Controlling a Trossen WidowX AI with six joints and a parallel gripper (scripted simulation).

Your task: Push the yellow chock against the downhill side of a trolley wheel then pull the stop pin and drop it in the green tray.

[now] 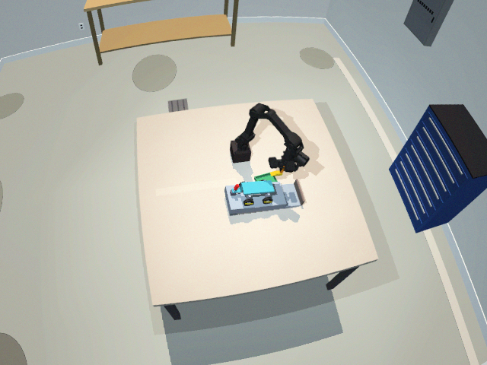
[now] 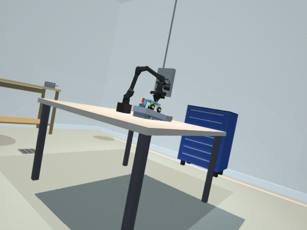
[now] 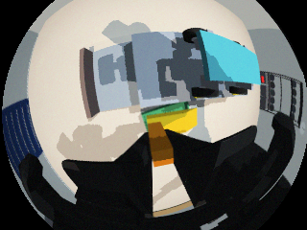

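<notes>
Right now my gripper tip is 50 mm short of the red-headed stop pin, 280 mm to the left of it and 20 mm above it. Also, from my gripper tip: green tray 50 mm behind, 60 mm to the right, 160 mm below; yellow chock 20 mm to the right, 10 mm below; dark end plate 90 mm ahead, 100 mm to the left, 120 mm below.
</notes>
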